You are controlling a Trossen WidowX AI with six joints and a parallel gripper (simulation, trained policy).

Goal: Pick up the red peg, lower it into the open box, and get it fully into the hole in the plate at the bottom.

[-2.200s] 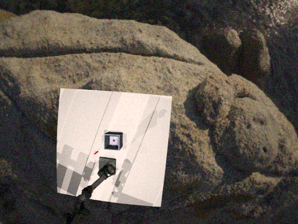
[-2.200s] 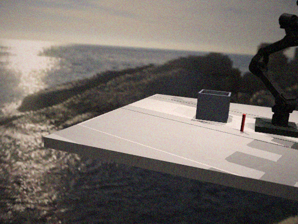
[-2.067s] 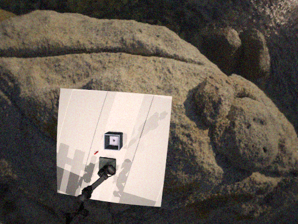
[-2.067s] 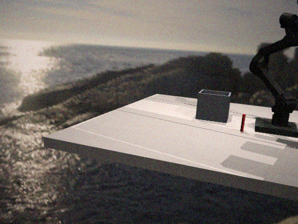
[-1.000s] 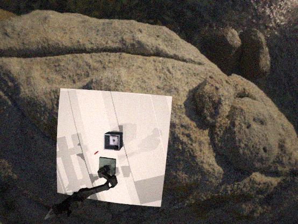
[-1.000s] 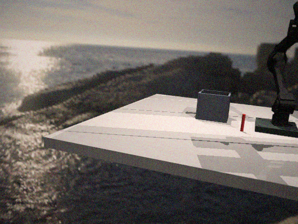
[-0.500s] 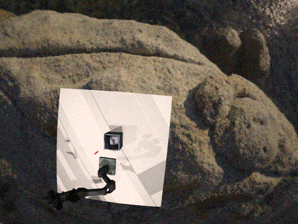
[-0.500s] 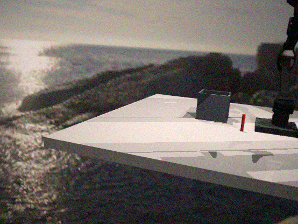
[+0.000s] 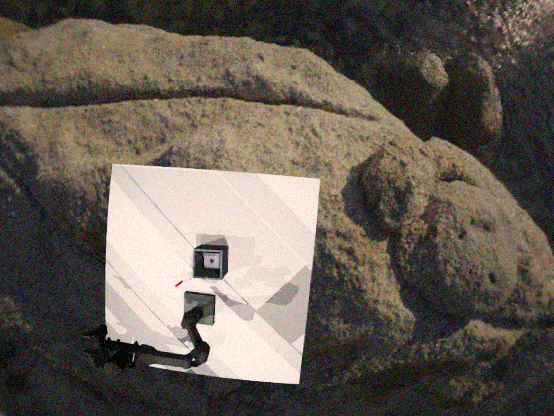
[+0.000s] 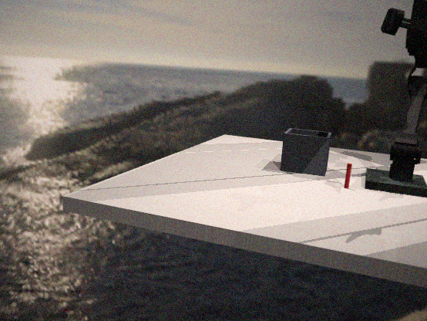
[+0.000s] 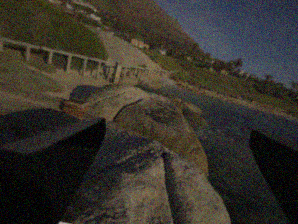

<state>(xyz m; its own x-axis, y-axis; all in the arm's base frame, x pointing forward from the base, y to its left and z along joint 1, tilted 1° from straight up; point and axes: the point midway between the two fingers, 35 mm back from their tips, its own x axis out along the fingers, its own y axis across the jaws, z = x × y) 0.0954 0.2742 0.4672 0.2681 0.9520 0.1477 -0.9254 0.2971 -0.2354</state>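
The red peg is 45 cm below my gripper tip, 23 cm to the right of it and 8 cm ahead of it. Round my gripper tip: plate (46 cm to the right, 45 cm below, 20 cm ahead).
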